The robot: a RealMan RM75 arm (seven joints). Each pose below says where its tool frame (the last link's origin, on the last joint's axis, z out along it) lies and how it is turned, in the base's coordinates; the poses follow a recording.
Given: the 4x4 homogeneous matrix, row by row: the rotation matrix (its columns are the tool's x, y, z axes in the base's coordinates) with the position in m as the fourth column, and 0 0 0 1 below. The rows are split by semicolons.
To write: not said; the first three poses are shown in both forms.
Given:
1: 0.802 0.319 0.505 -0.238; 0.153 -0.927 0.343 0.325; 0.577 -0.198 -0.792 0.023; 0 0 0 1
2: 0.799 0.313 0.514 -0.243; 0.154 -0.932 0.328 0.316; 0.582 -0.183 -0.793 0.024; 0 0 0 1
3: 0.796 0.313 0.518 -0.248; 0.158 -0.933 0.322 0.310; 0.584 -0.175 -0.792 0.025; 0 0 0 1
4: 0.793 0.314 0.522 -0.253; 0.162 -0.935 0.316 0.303; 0.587 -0.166 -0.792 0.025; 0 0 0 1
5: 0.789 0.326 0.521 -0.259; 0.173 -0.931 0.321 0.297; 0.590 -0.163 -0.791 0.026; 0 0 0 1
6: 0.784 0.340 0.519 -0.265; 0.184 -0.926 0.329 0.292; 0.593 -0.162 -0.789 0.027; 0 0 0 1
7: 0.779 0.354 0.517 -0.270; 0.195 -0.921 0.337 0.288; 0.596 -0.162 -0.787 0.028; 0 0 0 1
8: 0.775 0.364 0.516 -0.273; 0.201 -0.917 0.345 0.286; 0.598 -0.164 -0.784 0.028; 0 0 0 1
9: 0.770 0.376 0.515 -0.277; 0.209 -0.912 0.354 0.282; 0.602 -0.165 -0.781 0.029; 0 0 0 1
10: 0.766 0.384 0.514 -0.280; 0.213 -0.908 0.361 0.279; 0.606 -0.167 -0.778 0.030; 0 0 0 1
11: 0.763 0.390 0.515 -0.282; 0.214 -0.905 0.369 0.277; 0.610 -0.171 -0.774 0.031; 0 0 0 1
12: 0.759 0.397 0.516 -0.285; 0.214 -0.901 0.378 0.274; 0.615 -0.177 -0.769 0.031; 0 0 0 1
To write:
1: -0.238 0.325 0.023; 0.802 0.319 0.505; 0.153 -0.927 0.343; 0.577 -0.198 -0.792
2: -0.243 0.316 0.024; 0.799 0.313 0.514; 0.154 -0.932 0.328; 0.582 -0.183 -0.793
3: -0.248 0.310 0.025; 0.796 0.313 0.518; 0.158 -0.933 0.322; 0.584 -0.175 -0.792
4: -0.253 0.303 0.025; 0.793 0.314 0.522; 0.162 -0.935 0.316; 0.587 -0.166 -0.792
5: -0.259 0.297 0.026; 0.789 0.326 0.521; 0.173 -0.931 0.321; 0.590 -0.163 -0.791
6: -0.265 0.292 0.027; 0.784 0.340 0.519; 0.184 -0.926 0.329; 0.593 -0.162 -0.789
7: -0.270 0.288 0.028; 0.779 0.354 0.517; 0.195 -0.921 0.337; 0.596 -0.162 -0.787
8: -0.273 0.286 0.028; 0.775 0.364 0.516; 0.201 -0.917 0.345; 0.598 -0.164 -0.784
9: -0.277 0.282 0.029; 0.770 0.376 0.515; 0.209 -0.912 0.354; 0.602 -0.165 -0.781
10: -0.280 0.279 0.030; 0.766 0.384 0.514; 0.213 -0.908 0.361; 0.606 -0.167 -0.778
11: -0.282 0.277 0.031; 0.763 0.390 0.515; 0.214 -0.905 0.369; 0.610 -0.171 -0.774
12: -0.285 0.274 0.031; 0.759 0.397 0.516; 0.214 -0.901 0.378; 0.615 -0.177 -0.769
